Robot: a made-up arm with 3 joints. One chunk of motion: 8 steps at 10 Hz.
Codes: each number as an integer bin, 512 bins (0 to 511) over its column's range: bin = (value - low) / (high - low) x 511, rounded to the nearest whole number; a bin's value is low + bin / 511 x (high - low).
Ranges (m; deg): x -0.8..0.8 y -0.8..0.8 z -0.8..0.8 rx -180..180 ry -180..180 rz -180..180
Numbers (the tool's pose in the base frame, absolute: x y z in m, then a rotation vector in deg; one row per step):
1: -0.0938 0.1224 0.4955 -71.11 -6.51 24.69
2: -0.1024 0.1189 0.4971 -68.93 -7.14 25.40
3: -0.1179 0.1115 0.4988 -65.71 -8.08 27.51
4: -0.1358 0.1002 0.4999 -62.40 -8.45 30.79
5: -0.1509 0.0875 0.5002 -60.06 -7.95 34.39
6: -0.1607 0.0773 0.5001 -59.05 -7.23 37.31
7: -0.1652 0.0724 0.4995 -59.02 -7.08 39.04
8: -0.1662 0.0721 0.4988 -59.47 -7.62 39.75
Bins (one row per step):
1: 226 295 414 155 246 291
2: 223 293 414 158 245 292
3: 218 291 415 162 244 295
4: 212 288 415 167 244 299
5: 207 283 415 170 244 304
6: 204 280 415 172 245 308
7: 203 279 415 172 245 311
8: 202 279 415 171 245 312

